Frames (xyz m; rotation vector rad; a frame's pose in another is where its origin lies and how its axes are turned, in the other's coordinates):
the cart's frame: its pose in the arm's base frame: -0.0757 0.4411 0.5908 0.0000 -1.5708 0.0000
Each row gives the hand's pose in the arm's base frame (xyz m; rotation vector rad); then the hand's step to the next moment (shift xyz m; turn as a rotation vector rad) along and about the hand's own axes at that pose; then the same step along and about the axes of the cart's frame.
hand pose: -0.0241 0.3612 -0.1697 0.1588 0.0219 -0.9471
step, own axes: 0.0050 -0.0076 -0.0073 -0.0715 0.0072 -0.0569
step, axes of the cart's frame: -0.0086 -0.0073 0.0029 -0.0490 0.0700 0.0331
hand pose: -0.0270 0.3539 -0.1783 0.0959 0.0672 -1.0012
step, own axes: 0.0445 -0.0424 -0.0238 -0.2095 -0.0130 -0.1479
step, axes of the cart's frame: -0.0302 -0.0573 0.0121 -0.1266 0.1849 0.1254
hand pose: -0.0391 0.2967 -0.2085 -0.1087 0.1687 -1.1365
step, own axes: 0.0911 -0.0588 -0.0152 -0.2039 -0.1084 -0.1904
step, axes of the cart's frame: -0.0120 -0.1073 0.0180 -0.1524 0.1399 0.2163
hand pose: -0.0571 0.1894 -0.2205 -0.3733 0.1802 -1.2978
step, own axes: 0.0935 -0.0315 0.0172 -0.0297 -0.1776 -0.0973
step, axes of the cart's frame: 0.0348 -0.0939 -0.0022 -0.0271 -0.0270 0.2011
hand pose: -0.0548 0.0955 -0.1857 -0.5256 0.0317 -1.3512
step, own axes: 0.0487 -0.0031 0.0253 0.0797 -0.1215 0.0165
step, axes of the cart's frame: 0.0369 -0.0371 -0.0167 0.0824 -0.0833 0.0875
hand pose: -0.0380 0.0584 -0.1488 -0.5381 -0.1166 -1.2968
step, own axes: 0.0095 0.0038 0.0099 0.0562 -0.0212 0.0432
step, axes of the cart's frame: 0.0110 -0.0034 -0.0084 0.0655 -0.0341 -0.0053
